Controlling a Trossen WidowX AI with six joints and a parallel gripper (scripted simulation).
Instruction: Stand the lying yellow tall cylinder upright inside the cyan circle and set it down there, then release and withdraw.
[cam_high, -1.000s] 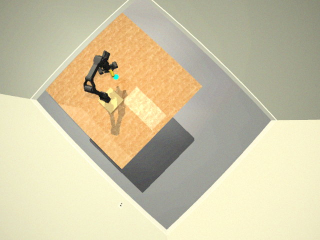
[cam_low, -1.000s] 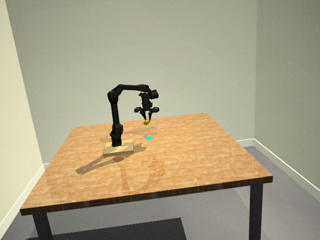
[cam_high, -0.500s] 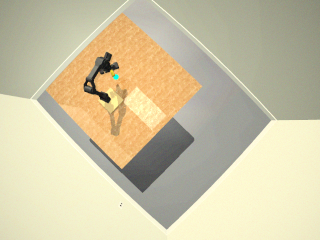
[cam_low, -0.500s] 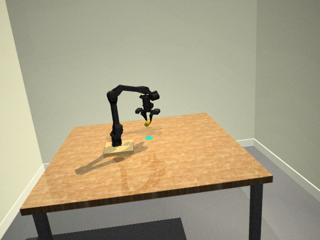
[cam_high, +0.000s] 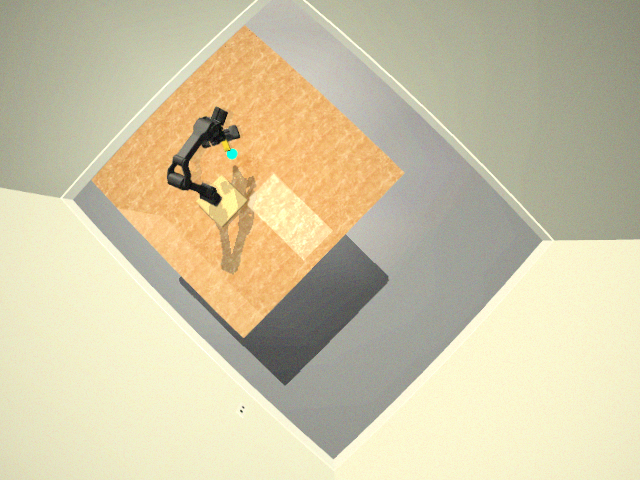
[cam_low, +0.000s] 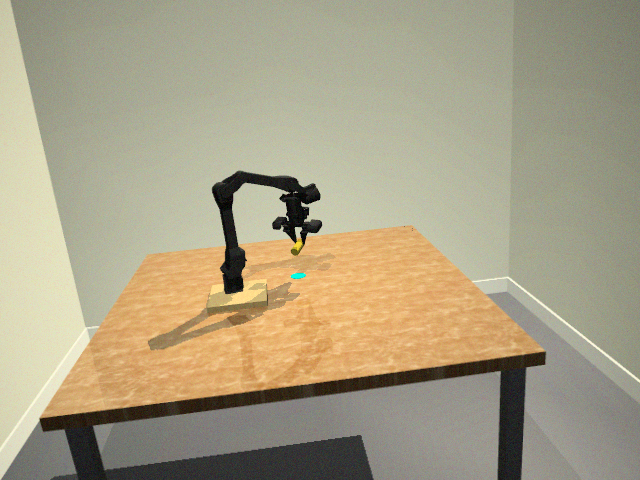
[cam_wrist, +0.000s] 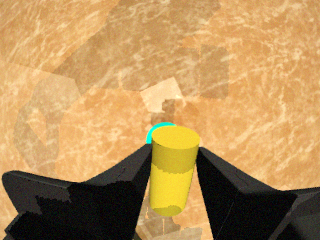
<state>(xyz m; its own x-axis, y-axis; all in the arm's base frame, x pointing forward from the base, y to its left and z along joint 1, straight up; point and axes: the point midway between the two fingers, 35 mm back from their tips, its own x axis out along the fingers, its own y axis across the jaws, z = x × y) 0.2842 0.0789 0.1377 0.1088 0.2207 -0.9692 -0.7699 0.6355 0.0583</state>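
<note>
My gripper tip is 130 mm above the cyan circle, 20 mm past it and 10 mm to the left of it. From my gripper tip the other things lie so: yellow tall cylinder: 20 mm to the right, 10 mm below, 10 mm behind.
</note>
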